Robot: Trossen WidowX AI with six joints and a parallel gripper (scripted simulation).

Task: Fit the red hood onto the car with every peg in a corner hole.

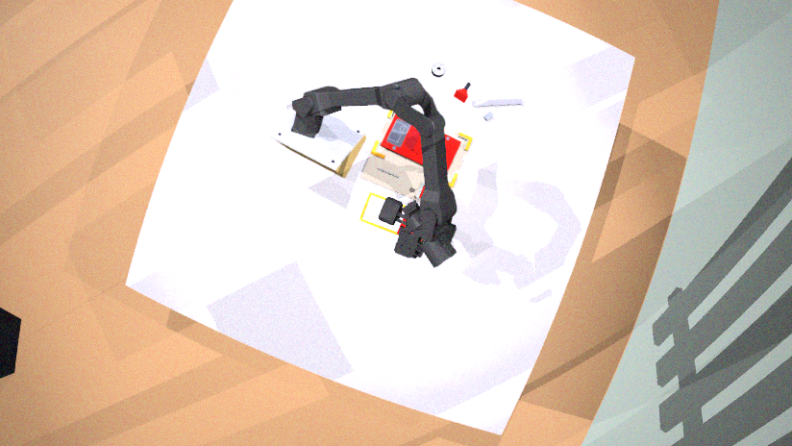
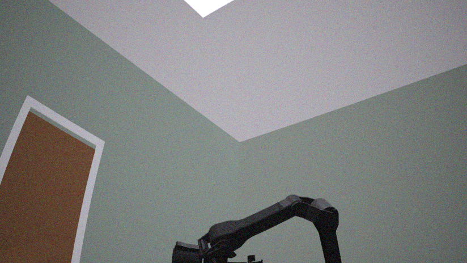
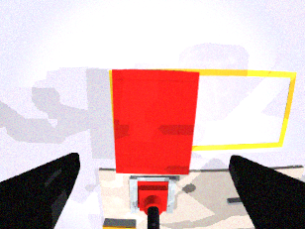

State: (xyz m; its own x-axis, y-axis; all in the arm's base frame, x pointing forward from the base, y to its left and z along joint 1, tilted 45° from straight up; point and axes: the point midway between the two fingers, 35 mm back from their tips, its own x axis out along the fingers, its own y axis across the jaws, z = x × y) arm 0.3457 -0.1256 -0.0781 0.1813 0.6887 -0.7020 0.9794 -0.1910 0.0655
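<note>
My gripper tip is now 6 cm above the red hood. From my gripper tip the other things lie so: grey ring (45 cm to the left, 7 cm below, 7 cm behind); then grey bar (41 cm to the left, 13 cm ahead, 7 cm below).
</note>
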